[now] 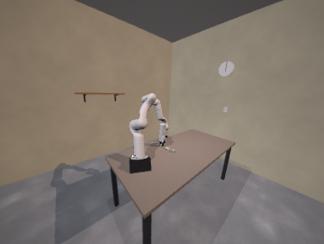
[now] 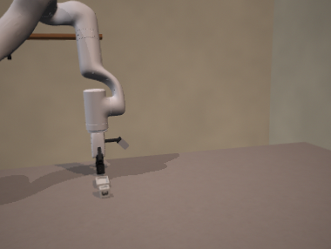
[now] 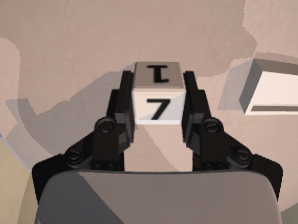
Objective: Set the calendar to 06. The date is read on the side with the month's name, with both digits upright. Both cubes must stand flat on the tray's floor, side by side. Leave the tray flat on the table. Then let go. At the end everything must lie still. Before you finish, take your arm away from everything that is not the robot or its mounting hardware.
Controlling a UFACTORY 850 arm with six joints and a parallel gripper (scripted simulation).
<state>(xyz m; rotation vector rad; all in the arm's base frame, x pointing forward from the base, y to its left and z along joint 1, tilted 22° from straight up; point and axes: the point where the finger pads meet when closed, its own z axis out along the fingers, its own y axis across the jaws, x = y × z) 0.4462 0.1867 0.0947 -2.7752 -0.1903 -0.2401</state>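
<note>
Now: the white number cube 22 cm to the right of my hand, 4 cm ahead of it and 1 cm below it. Also, from my hand: white calendar tray (11 cm to the right, 2 cm below, 2 cm ahead).
</note>
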